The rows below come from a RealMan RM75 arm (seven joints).
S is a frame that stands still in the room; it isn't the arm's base.
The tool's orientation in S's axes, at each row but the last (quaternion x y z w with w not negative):
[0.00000 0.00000 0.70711 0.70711]
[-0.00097 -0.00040 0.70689 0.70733]
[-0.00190 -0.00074 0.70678 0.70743]
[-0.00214 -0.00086 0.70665 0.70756]
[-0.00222 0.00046 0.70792 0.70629]
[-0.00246 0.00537 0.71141 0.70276]
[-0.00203 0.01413 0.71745 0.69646]
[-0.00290 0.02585 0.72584 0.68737]
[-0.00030 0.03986 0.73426 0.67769]
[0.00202 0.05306 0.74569 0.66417]
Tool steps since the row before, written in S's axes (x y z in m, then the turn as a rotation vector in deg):
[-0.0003 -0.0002 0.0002 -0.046 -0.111 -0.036]
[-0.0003 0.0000 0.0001 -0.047 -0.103 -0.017]
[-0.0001 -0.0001 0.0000 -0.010 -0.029 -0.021]
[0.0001 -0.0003 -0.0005 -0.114 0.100 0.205]
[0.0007 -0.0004 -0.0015 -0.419 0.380 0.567]
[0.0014 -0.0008 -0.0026 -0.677 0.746 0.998]
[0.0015 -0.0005 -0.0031 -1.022 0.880 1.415]
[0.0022 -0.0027 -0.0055 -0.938 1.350 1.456]
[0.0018 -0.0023 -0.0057 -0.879 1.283 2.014]
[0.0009 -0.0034 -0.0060 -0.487 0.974 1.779]
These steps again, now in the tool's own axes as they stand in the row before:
[-0.0002 0.0003 0.0002 -0.111 0.046 -0.036]
[0.0000 0.0003 0.0001 -0.103 0.047 -0.017]
[-0.0001 0.0001 0.0000 -0.029 0.010 -0.021]
[-0.0003 -0.0001 -0.0005 0.099 0.113 0.206]
[-0.0004 -0.0007 -0.0015 0.379 0.417 0.569]
[-0.0008 -0.0014 -0.0026 0.743 0.672 1.003]
[-0.0005 -0.0015 -0.0031 0.878 1.020 1.418]
[-0.0026 -0.0022 -0.0055 1.341 0.912 1.481]
[-0.0021 -0.0019 -0.0057 1.239 0.891 2.036]
[-0.0031 -0.0010 -0.0062 0.902 0.519 1.808]

